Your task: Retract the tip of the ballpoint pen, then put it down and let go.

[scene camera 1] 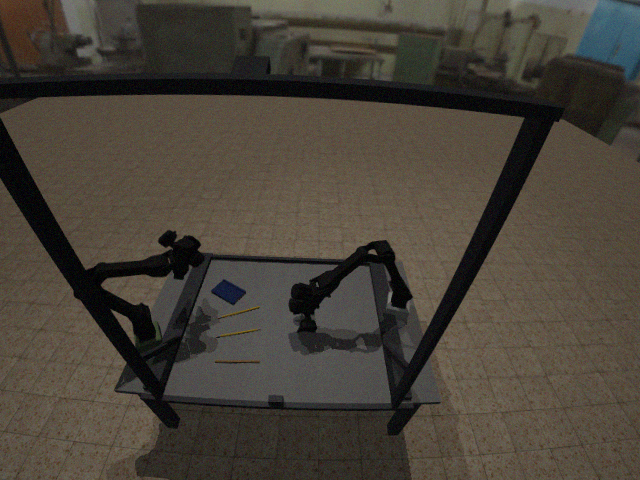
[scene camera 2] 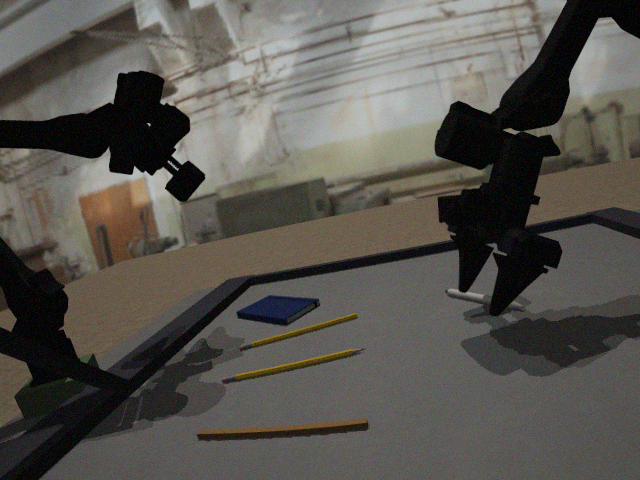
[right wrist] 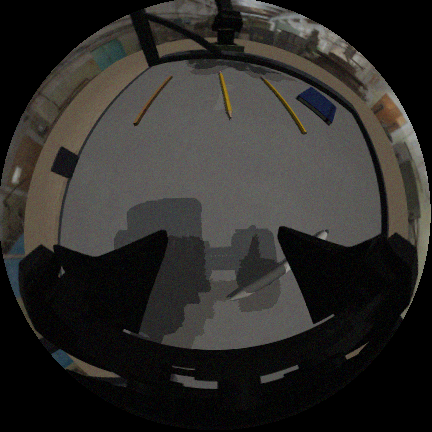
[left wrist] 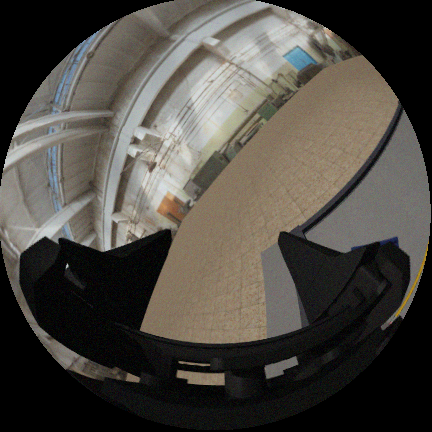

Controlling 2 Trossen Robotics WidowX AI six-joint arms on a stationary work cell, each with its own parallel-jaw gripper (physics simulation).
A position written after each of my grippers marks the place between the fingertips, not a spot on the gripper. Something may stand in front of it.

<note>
My left gripper (scene camera 2: 170,162) is open and holds nothing. A blue notebook (scene camera 2: 282,310) rests on the table. I also see my right gripper (scene camera 2: 476,302).
The blue notebook also shows in the right wrist view (right wrist: 310,97). My left gripper also shows in the left wrist view (left wrist: 226,236). My right gripper also shows in the right wrist view (right wrist: 223,234).
</note>
